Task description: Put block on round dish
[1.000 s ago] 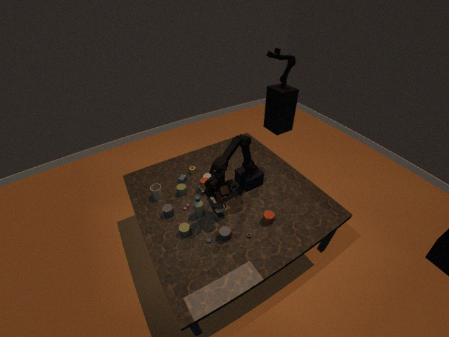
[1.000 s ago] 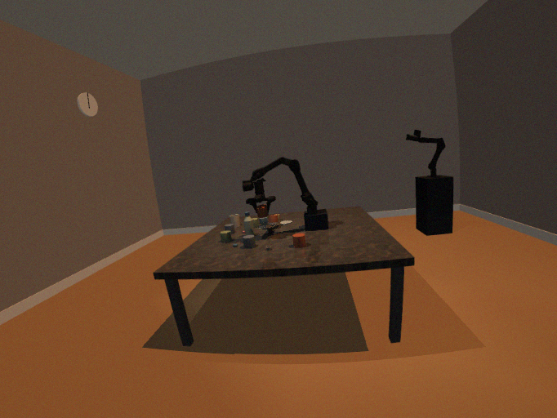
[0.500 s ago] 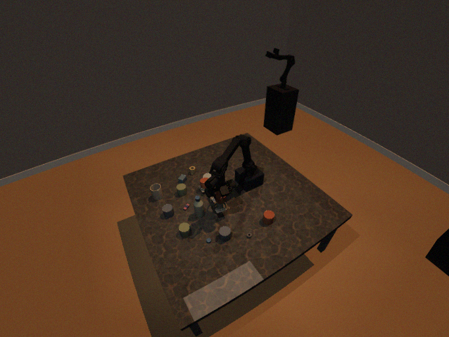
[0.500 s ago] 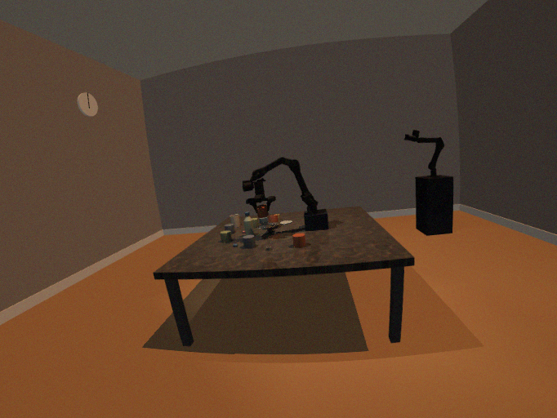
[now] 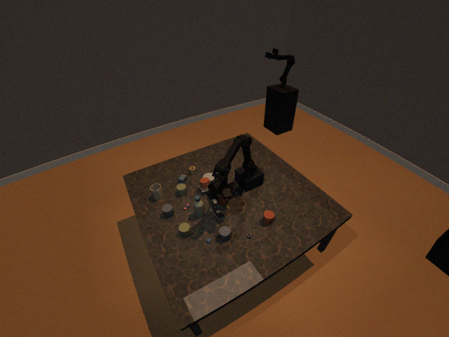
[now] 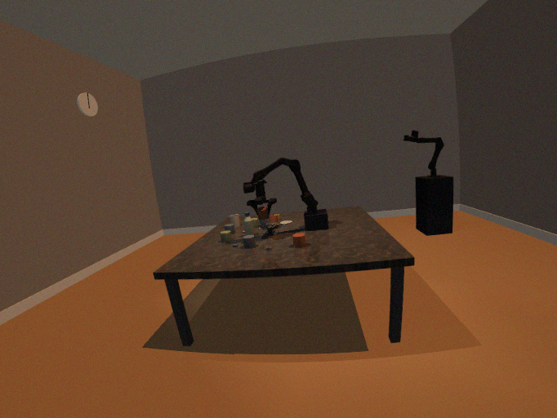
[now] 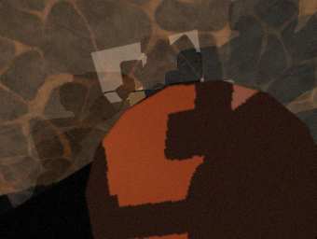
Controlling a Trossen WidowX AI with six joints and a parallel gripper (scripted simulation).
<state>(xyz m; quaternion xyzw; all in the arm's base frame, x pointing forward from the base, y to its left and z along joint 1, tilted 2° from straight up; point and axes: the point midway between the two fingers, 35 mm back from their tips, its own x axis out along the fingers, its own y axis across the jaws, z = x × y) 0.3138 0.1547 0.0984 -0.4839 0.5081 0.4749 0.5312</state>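
Right now the round blue-grey dish is 40 cm to the right of my gripper tip, 16 cm below it and 10 cm behind it. From my gripper tip the other things lie so: white mug 41 cm to the right, 33 cm ahead, 12 cm below; balance beam 15 cm to the right, 12 cm below; bottle 13 cm ahead, 9 cm to the right, 5 cm below.
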